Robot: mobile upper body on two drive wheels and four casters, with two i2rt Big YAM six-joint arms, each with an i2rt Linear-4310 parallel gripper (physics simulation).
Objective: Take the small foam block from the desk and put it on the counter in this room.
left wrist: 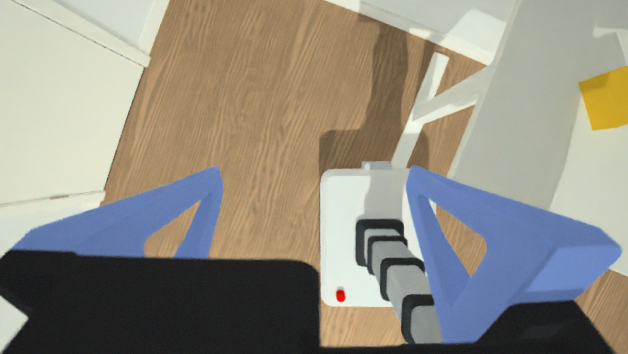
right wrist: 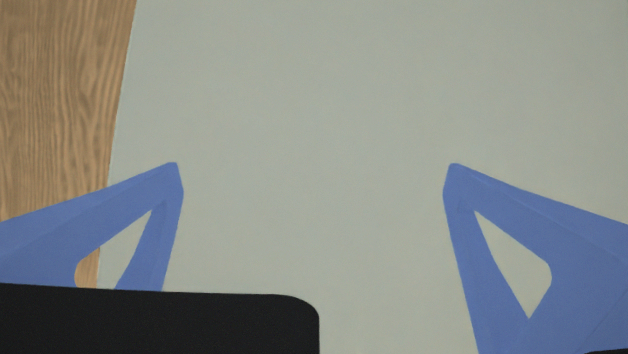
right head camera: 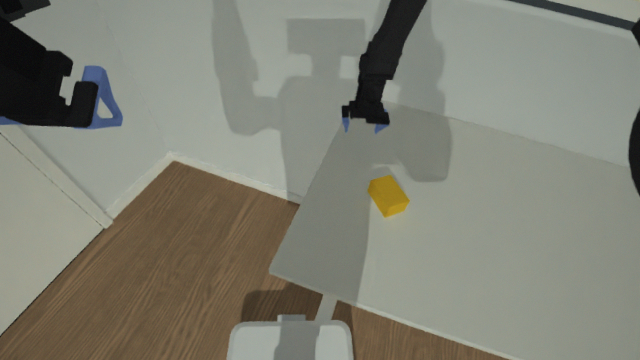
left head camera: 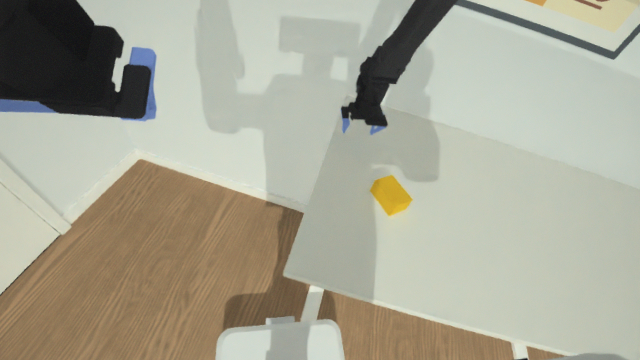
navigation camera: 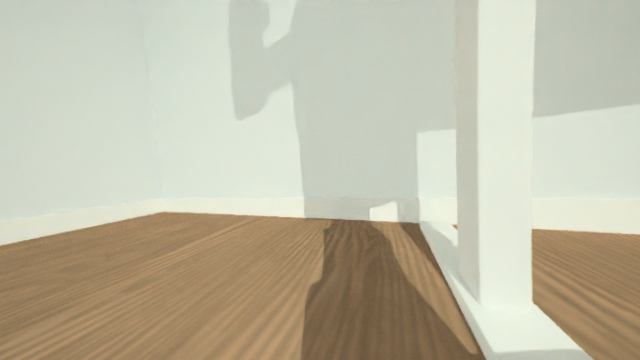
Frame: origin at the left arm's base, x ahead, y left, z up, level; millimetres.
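Seen in the pictures: left gripper, between the fingertips: (left wrist: 314,176) (right head camera: 84,119) (left head camera: 108,109); right gripper, between the fingertips: (right wrist: 313,178) (right head camera: 360,131) (left head camera: 357,132).
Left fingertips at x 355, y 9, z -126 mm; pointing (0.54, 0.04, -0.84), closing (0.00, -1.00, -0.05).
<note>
Offsets run from my left fingertips to a thing's top centre. "pt": to the spot under its first point. Level surfaces: height alone.
The small yellow foam block @[500 mm right, 115 mm ahead, 289 mm down] (left head camera: 391,195) (right head camera: 388,196) (left wrist: 606,100) lies on the pale desk @[334 mm down] (left head camera: 475,240) (right head camera: 475,250) (left wrist: 520,100) (right wrist: 325,100), toward its left end in the head views. It is partly cut off at the right edge of the left wrist view. My right gripper (left head camera: 358,131) (right head camera: 361,131) (right wrist: 313,178) is open and empty, on an outstretched arm. It shows above the block in the head views, apart from it, near the desk's far left corner. My left gripper (left wrist: 314,176) is open and empty, left of the desk. No counter shows.
My white base (left head camera: 250,347) (right head camera: 255,345) (left wrist: 340,210) stands by the desk's near left corner. A white desk leg @[pt 467 mm right, 200 mm ahead, 1059 mm down] (navigation camera: 505,150) rises close ahead. Walls meet in a corner beyond the wooden floor @[1284 mm down] (left head camera: 175,250) (navigation camera: 175,280). A pale door panel (left wrist: 60,110) is at the left.
</note>
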